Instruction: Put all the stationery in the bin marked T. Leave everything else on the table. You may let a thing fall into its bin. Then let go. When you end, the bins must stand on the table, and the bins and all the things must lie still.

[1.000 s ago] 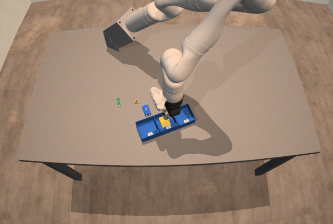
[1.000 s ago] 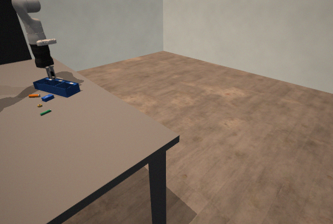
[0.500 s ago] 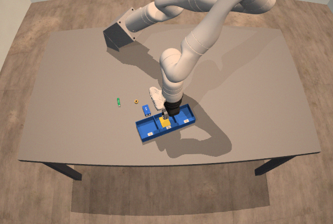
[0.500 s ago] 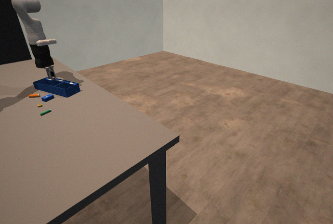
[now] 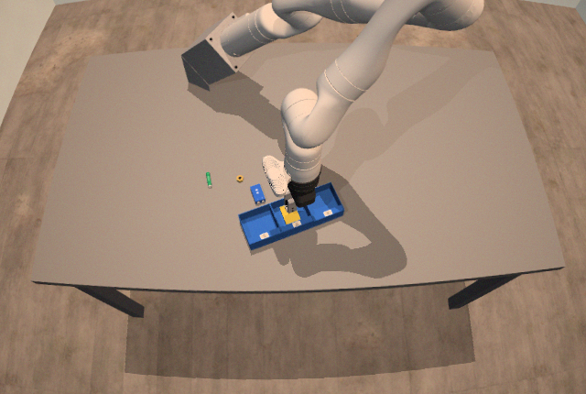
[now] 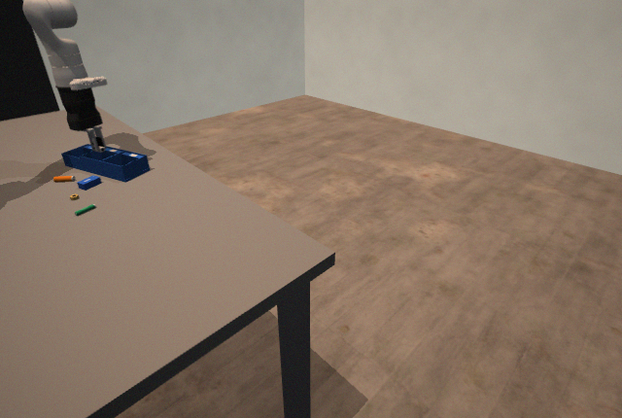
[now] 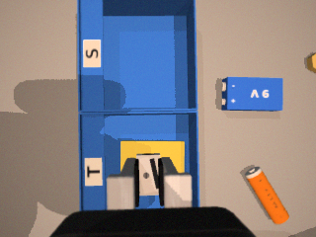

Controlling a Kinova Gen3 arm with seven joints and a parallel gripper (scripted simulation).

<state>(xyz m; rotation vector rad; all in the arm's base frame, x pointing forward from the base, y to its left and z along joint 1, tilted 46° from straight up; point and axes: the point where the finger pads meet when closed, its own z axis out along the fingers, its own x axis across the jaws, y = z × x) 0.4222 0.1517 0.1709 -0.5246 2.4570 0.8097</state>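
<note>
Now: hand 1 cm short of the blue three-compartment bin and 5 cm above it. The rest, counted from my hand: blue 9V battery (4 cm behind, 9 cm to the right, 7 cm below); yellow pad (7 cm below); grey pencil sharpener (1 cm below).
</note>
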